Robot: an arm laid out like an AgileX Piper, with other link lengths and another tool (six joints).
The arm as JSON. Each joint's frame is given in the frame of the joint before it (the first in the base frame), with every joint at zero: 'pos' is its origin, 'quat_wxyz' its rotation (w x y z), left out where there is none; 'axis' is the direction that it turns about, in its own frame. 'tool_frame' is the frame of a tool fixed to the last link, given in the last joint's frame.
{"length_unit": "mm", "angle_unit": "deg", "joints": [
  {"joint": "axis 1", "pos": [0.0, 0.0, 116.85], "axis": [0.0, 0.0, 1.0]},
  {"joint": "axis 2", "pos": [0.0, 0.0, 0.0], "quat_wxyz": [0.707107, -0.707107, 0.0, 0.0], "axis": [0.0, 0.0, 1.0]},
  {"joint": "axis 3", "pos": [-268.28, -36.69, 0.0], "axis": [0.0, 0.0, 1.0]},
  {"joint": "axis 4", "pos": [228.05, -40.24, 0.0], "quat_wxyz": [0.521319, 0.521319, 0.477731, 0.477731], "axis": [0.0, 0.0, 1.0]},
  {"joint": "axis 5", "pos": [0.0, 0.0, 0.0], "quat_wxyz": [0.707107, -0.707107, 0.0, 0.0], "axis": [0.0, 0.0, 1.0]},
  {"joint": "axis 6", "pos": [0.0, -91.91, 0.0], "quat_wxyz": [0.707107, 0.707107, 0.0, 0.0], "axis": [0.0, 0.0, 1.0]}
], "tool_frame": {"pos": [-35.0, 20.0, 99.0], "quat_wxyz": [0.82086, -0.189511, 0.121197, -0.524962]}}
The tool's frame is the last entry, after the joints.
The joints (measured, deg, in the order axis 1, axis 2, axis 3, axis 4, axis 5, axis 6), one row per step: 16.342, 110.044, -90.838, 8.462, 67.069, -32.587; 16.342, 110.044, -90.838, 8.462, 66.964, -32.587; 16.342, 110.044, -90.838, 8.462, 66.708, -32.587; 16.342, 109.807, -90.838, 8.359, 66.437, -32.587; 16.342, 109.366, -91.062, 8.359, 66.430, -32.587; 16.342, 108.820, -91.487, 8.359, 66.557, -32.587; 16.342, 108.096, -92.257, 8.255, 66.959, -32.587; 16.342, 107.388, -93.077, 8.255, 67.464, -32.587; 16.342, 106.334, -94.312, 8.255, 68.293, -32.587; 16.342, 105.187, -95.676, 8.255, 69.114, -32.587; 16.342, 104.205, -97.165, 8.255, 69.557, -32.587; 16.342, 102.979, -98.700, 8.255, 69.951, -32.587; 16.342, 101.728, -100.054, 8.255, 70.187, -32.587; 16.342, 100.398, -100.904, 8.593, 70.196, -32.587; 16.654, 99.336, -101.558, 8.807, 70.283, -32.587; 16.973, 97.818, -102.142, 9.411, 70.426, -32.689
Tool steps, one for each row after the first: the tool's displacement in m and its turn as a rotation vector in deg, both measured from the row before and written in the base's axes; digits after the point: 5 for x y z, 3 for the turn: 0.00033, 0.00007, 0.00009, 0.026, -0.101, -0.015; 0.00081, 0.00017, 0.00021, 0.062, -0.246, -0.037; 0.00082, -0.00013, 0.00180, 0.037, -0.516, -0.013; 0.00062, 0.00018, 0.00424, 0.189, -0.645, -0.001; 0.00079, 0.00026, 0.00588, 0.242, -0.810, 0.018; 0.00094, 0.00007, 0.00853, 0.222, -1.077, 0.078; 0.00054, 0.00028, 0.00871, 0.301, -0.983, 0.071; 0.00025, 0.00027, 0.01300, 0.429, -1.404, 0.118; 0.00009, 0.00021, 0.01440, 0.489, -1.627, 0.117; 0.00128, 0.00047, 0.01443, 0.575, -1.949, 0.064; 0.00055, 0.00025, 0.01662, 0.668, -2.275, 0.057; -0.00013, 0.00001, 0.01615, 0.666, -2.276, 0.034; -0.00160, 0.00055, 0.01467, 0.934, -1.989, 0.027; -0.00282, 0.00215, 0.01139, 0.665, -1.503, 0.349; -0.00515, 0.00270, 0.01450, 1.095, -1.733, 0.517
